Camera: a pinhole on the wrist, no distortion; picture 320 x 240 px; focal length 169.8 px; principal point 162.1 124.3 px. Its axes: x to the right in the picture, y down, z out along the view. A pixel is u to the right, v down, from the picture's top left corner.
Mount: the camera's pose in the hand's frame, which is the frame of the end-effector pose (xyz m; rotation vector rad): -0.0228 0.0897 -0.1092 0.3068 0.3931 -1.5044
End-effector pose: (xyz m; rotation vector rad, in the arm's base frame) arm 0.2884 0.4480 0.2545 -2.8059 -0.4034 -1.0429
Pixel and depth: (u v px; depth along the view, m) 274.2 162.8 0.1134
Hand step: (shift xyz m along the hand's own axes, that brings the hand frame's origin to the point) 0.0116 -0.0255 -0.0409
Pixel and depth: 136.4 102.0 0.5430
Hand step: -0.0624 -0.0745 0.4182
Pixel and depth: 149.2 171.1 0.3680
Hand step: 0.1004 -0.0393 0.2294
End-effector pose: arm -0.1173 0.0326 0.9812 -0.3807 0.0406 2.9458
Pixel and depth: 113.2 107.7 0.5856
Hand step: -0.0478 -0.0144 0.4935
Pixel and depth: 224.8 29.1 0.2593
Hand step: -0.1496 -0.1156 0.0891
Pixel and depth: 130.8 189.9 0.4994
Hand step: 0.1983 -0.0340 0.3713
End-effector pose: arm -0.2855 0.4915 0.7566 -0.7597 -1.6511 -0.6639
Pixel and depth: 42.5 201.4 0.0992
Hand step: 0.0266 0.1119 0.0084
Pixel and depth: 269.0 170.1 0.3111
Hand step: 0.0848 -0.2171 0.0818
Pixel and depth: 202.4 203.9 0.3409
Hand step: 0.1596 -0.1228 0.1551
